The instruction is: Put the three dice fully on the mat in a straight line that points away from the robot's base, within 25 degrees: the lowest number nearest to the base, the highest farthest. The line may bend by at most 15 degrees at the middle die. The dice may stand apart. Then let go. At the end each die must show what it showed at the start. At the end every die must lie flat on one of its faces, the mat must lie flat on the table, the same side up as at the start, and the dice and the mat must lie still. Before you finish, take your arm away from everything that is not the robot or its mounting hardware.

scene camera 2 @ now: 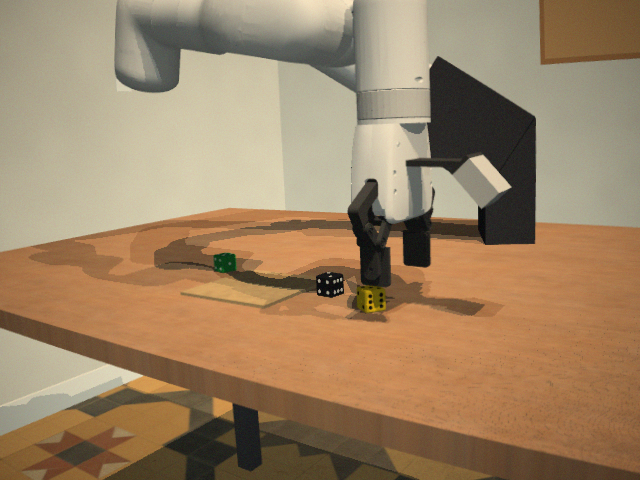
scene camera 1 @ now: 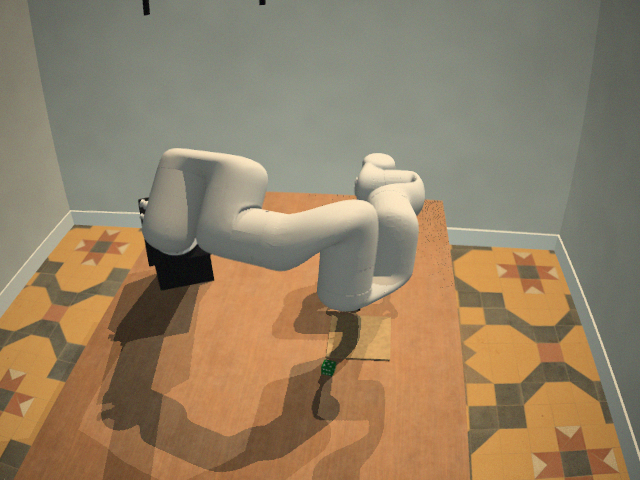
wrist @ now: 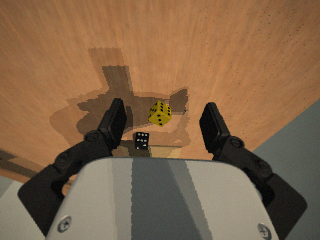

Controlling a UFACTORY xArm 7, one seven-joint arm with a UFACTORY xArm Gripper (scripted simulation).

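Observation:
My gripper is visible, in the wrist view as well. Also present: a tan mat and a yellow die.

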